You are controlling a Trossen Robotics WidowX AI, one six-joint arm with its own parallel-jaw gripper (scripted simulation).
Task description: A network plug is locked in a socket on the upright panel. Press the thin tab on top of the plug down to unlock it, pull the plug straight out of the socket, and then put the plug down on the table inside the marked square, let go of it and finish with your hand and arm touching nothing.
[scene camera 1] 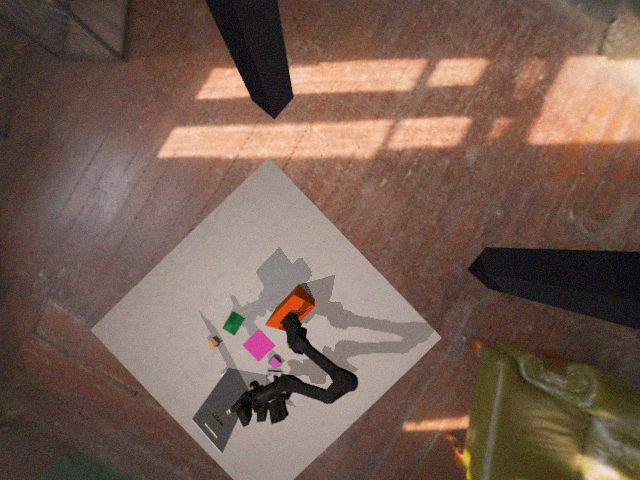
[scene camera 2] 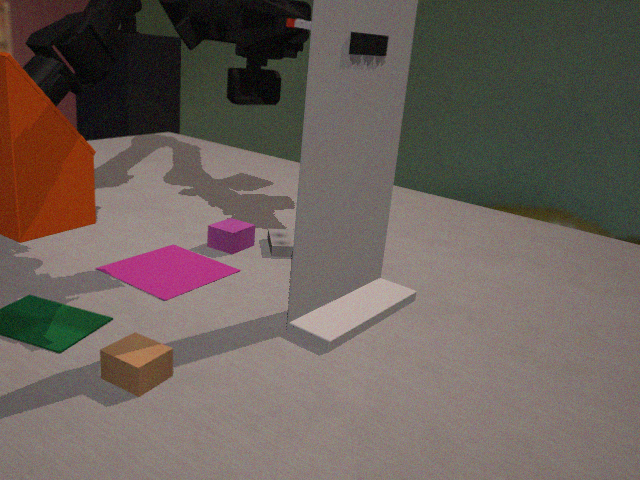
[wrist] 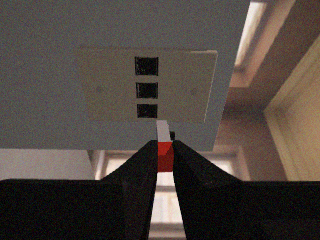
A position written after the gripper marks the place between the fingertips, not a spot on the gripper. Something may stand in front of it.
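Gripper (scene camera 2: 299, 23), (scene camera 1: 230, 410), (wrist: 164, 147). Network plug (wrist: 165, 149). Tan cube (scene camera 2: 135, 363), out of frame in the wrist view. Upright grey panel (scene camera 2: 358, 68), (scene camera 1: 211, 418), (wrist: 82, 82). Flat magenta square (scene camera 2: 170, 271).
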